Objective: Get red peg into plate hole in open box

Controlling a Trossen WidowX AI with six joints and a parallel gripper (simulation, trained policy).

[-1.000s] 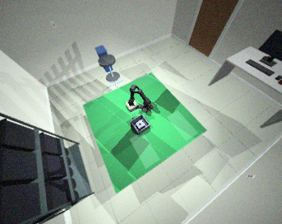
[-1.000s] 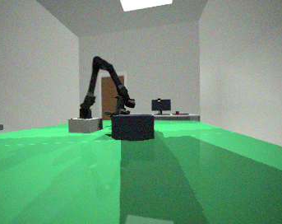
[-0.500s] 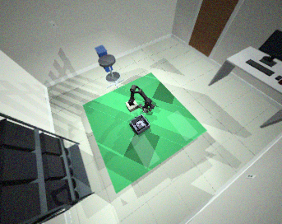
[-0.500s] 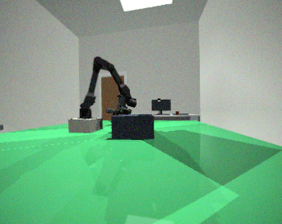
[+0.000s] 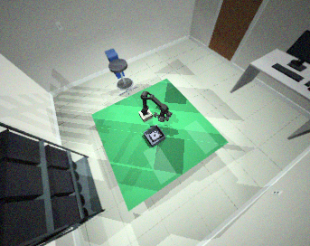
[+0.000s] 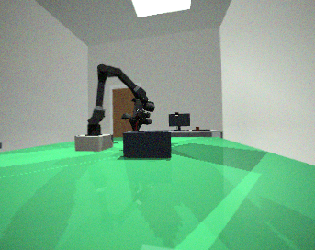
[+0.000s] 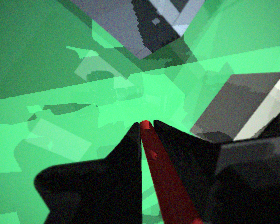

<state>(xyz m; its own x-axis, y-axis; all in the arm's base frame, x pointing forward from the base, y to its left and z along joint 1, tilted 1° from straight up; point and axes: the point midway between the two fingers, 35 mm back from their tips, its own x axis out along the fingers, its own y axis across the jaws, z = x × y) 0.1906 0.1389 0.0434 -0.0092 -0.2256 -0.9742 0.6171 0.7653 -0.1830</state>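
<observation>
The plate is 15 cm ahead of my gripper tip, 14 cm to the right of it and 3 cm below it. Also, from my gripper tip: red peg 1 cm to the left, 3 cm above; grey box 15 cm ahead, 14 cm to the right, 5 cm below.
</observation>
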